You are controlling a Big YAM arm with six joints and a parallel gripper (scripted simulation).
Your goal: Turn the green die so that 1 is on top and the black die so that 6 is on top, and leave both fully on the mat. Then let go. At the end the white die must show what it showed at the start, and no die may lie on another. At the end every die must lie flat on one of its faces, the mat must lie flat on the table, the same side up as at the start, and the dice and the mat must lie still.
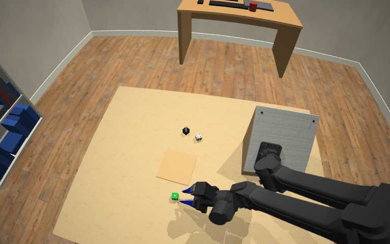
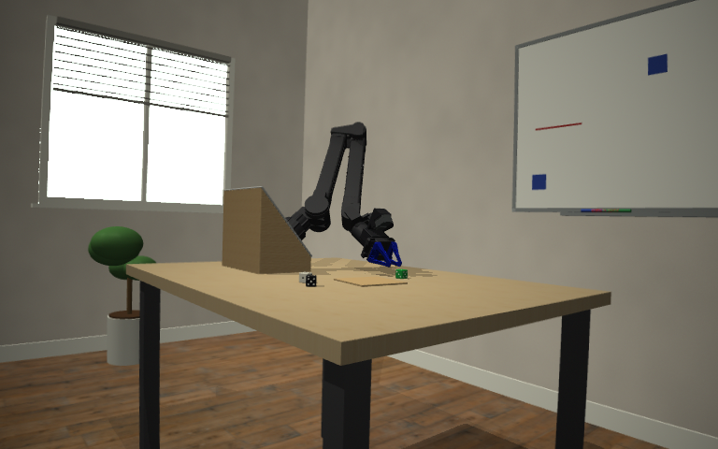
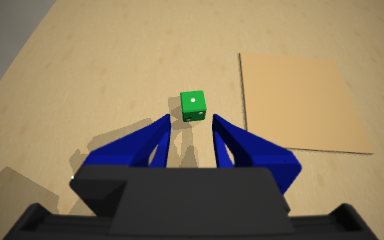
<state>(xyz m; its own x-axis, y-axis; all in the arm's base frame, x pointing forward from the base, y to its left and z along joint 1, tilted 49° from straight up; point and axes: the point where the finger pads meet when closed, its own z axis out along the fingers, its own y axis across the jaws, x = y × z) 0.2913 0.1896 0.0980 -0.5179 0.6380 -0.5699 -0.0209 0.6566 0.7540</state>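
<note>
My gripper is now 3 cm short of the green die and 3 cm above it. The rest, counted from my hand: black die 31 cm to the right, 6 cm ahead, 3 cm below; tan mat 13 cm to the right, 6 cm ahead, 4 cm below; white die 29 cm to the right, 3 cm below.
</note>
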